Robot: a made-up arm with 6 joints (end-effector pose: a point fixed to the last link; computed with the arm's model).
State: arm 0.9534 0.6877 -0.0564 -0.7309 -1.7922 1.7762
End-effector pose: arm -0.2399 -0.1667 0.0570 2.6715 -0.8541 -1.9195
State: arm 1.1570 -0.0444 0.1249 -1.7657 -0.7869 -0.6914
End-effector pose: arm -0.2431 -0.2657 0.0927 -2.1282 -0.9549 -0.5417
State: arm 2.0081 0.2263 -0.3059 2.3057 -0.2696 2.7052
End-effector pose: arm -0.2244 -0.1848 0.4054 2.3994 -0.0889 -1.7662
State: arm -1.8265 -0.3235 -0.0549 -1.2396 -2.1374 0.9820
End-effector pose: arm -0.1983 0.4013 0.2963 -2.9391 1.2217 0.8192
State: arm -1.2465 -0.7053 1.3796 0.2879 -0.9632 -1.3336
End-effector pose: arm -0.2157 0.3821 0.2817 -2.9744 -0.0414 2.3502
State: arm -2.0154 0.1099 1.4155 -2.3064 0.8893 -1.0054
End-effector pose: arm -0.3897 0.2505 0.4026 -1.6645 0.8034 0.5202
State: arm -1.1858 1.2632 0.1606 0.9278 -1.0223 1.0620
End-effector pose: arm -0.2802 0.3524 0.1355 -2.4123 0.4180 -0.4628
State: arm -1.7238 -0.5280 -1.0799 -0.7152 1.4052 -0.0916
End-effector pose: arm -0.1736 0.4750 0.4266 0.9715 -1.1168 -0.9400
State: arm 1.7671 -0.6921 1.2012 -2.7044 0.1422 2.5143
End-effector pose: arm -0.3281 -0.1166 0.1642 -1.9879 0.6319 -1.6181
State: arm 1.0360 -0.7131 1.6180 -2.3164 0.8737 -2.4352
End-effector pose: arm -0.2488 0.0368 0.0060 0.2108 0.4266 -0.7375
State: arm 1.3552 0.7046 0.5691 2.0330 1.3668 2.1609
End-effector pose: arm -0.4114 -0.1674 0.1368 -1.9460 -0.4901 -2.5367
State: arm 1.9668 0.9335 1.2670 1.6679 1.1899 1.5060
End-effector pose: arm -0.4060 -0.1715 0.2167 -1.6215 -0.2544 2.7548
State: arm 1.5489 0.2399 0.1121 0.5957 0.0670 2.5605
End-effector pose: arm -0.3001 -0.1550 0.1714 -1.7804 -1.1434 -3.0499
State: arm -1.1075 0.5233 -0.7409 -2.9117 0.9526 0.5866
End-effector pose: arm -0.1042 0.2830 0.0738 -2.1403 -0.2466 -0.0460
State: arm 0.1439 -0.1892 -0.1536 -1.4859 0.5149 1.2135
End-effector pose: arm -0.2358 0.0842 -0.1926 -0.8407 0.2154 1.2637
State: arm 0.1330 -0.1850 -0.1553 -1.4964 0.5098 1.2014
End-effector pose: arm -0.2345 0.0876 -0.1929 -0.8547 0.2125 1.2545
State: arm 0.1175 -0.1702 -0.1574 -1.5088 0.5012 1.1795
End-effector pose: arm -0.2317 0.0927 -0.1930 -0.8850 0.2033 1.2362
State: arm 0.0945 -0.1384 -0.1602 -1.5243 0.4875 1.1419
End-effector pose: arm -0.2263 0.1004 -0.1929 -0.9406 0.1831 1.2029
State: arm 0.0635 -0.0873 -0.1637 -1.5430 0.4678 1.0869
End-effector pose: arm -0.2182 0.1110 -0.1918 -1.0219 0.1465 1.1527
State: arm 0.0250 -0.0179 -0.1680 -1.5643 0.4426 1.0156
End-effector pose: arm -0.2077 0.1240 -0.1889 -1.1223 0.0886 1.0869
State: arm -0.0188 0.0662 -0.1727 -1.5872 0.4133 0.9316
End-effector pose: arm -0.1955 0.1386 -0.1833 -1.2305 0.0074 1.0097
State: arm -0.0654 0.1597 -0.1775 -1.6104 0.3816 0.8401
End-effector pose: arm -0.1830 0.1533 -0.1749 -1.3339 -0.0952 0.9265
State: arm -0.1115 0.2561 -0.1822 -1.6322 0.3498 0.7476
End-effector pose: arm -0.1715 0.1669 -0.1642 -1.4220 -0.2119 0.8430
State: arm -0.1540 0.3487 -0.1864 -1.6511 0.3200 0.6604
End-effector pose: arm -0.1619 0.1783 -0.1522 -1.4886 -0.3319 0.7630
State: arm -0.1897 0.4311 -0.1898 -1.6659 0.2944 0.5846
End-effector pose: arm -0.1547 0.1868 -0.1408 -1.5329 -0.4427 0.6907
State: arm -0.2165 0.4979 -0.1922 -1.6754 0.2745 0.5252
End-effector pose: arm -0.1499 0.1927 -0.1312 -1.5577 -0.5338 0.6309
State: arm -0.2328 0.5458 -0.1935 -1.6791 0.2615 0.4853
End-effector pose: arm -0.1471 0.1958 -0.1245 -1.5701 -0.5982 0.5894
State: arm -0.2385 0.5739 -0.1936 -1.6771 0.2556 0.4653
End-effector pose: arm -0.1457 0.1967 -0.1211 -1.5764 -0.6335 0.5698
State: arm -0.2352 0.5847 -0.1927 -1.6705 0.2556 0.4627
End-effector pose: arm -0.1455 0.1959 -0.1205 -1.5808 -0.6435 0.5709
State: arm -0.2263 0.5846 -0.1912 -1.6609 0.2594 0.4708
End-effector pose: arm -0.1458 0.1939 -0.1218 -1.5843 -0.6373 0.5850
